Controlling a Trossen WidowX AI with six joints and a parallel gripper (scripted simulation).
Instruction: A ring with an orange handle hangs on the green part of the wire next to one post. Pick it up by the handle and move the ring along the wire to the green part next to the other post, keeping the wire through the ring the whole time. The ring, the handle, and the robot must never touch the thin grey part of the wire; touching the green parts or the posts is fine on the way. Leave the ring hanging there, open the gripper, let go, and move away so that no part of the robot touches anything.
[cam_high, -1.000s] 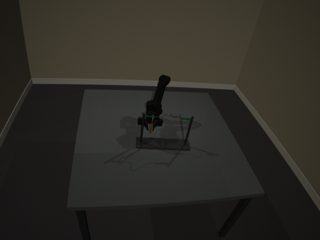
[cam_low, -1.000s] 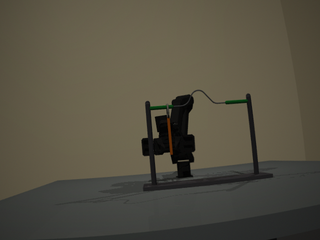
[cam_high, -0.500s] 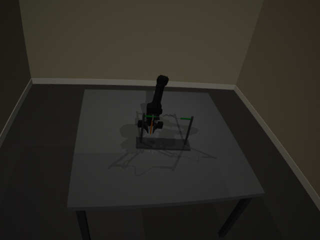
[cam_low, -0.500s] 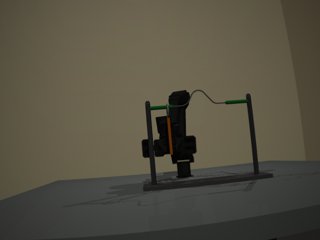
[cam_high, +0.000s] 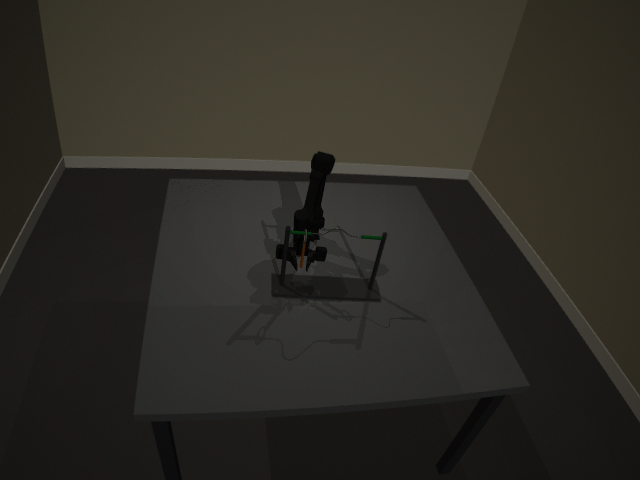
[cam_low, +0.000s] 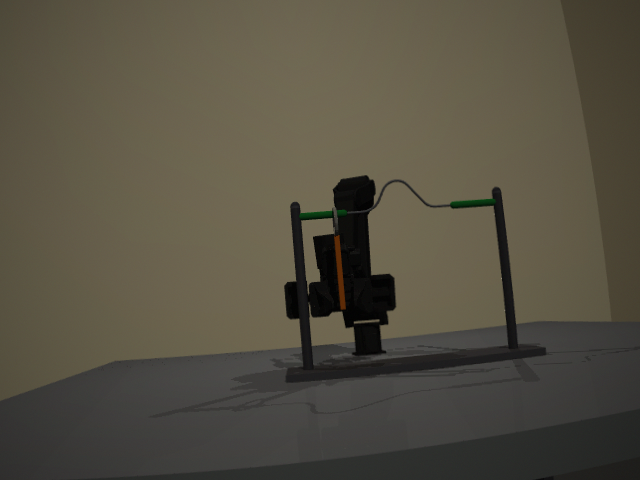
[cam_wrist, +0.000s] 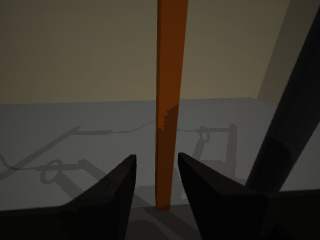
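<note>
The ring with orange handle lies 30 mm behind my gripper tip and 90 mm above it.
</note>
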